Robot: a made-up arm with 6 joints. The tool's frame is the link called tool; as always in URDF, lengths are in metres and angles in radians. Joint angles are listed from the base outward. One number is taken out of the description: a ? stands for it. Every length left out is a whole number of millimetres.
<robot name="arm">
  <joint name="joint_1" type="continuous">
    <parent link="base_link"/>
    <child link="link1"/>
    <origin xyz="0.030 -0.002 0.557" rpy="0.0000 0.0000 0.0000"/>
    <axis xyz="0 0 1"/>
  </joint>
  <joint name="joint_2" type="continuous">
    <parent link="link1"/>
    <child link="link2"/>
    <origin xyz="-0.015 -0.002 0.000" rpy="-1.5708 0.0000 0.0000"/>
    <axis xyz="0 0 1"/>
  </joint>
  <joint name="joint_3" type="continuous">
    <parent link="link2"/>
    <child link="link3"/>
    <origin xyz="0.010 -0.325 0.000" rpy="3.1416 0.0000 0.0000"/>
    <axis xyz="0 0 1"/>
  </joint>
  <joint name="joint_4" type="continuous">
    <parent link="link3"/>
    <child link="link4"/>
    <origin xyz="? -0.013 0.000" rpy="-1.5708 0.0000 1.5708"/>
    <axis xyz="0 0 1"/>
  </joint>
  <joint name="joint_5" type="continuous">
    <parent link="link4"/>
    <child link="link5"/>
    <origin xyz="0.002 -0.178 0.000" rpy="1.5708 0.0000 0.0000"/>
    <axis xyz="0 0 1"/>
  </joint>
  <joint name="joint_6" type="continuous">
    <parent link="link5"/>
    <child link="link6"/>
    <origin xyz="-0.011 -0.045 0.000" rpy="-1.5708 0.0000 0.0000"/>
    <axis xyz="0 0 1"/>
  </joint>
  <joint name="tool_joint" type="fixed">
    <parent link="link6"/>
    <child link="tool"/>
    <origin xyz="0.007 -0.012 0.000" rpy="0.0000 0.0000 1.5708"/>
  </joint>
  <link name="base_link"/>
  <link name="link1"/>
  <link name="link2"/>
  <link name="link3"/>
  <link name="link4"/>
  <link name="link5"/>
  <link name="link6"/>
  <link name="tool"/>
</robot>
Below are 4 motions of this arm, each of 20 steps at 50 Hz.
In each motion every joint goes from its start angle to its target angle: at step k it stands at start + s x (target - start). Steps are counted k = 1, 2, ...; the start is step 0. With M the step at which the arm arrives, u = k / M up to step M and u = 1 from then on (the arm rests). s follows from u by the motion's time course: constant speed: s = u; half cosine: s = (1 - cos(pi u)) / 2; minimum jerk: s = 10 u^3 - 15 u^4 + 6 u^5.
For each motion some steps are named. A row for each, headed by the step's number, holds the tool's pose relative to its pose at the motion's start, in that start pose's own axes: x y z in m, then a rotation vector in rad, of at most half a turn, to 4 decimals.
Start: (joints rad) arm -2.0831 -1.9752 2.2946 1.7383 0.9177 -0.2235
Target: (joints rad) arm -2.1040 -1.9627 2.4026 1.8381 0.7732 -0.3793
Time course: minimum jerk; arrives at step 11
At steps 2, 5, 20:
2: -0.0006 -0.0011 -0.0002 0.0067 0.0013 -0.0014
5: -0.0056 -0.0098 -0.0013 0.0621 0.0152 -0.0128
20: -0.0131 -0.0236 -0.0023 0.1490 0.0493 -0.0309

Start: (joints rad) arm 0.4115 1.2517 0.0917 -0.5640 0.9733 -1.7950
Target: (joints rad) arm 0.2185 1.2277 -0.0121 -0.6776 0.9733 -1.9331
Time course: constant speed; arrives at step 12
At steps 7, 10, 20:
7: 0.0123 -0.0409 0.0263 -0.1733 -0.0319 -0.1255
10: 0.0169 -0.0565 0.0392 -0.2467 -0.0502 -0.1801
20: 0.0197 -0.0663 0.0483 -0.2954 -0.0640 -0.2166

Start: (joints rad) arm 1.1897 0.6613 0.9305 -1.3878 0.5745 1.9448
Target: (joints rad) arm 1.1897 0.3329 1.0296 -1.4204 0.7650 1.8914
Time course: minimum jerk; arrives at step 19
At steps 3, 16, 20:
3: -0.0029 -0.0050 -0.0008 -0.0065 0.0114 -0.0095
16: -0.1064 -0.1505 0.0033 -0.1991 0.3396 -0.3290
20: -0.1103 -0.1548 0.0043 -0.2051 0.3496 -0.3403

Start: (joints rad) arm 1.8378 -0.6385 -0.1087 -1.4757 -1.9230 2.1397
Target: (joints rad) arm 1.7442 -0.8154 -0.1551 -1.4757 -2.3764 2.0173
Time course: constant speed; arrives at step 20
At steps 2, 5, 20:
2: 0.0034 -0.0041 -0.0003 -0.0117 -0.0353 -0.0026
5: 0.0086 -0.0102 -0.0009 -0.0277 -0.0891 -0.0073
20: 0.0355 -0.0373 -0.0047 -0.0791 -0.3715 -0.0468

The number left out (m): 0.201
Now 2 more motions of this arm.
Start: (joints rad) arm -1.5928 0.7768 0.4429 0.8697 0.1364 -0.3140
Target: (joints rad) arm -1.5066 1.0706 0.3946 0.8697 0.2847 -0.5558
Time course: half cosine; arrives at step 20
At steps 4, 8, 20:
4: 0.0094 0.0094 -0.0126 0.0106 -0.0281 -0.0246
8: 0.0355 0.0350 -0.0436 0.0416 -0.1003 -0.0896
20: 0.1125 0.1077 -0.1093 0.1458 -0.2770 -0.2636

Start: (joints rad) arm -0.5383 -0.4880 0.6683 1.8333 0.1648 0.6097
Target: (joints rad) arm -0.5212 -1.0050 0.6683 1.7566 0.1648 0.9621
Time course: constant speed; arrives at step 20
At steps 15, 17, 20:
15: -0.0974 0.0919 0.1950 0.3247 0.2250 0.2544
17: -0.1066 0.0993 0.2243 0.3719 0.2498 0.2874
20: -0.1186 0.1083 0.2694 0.4445 0.2845 0.3362

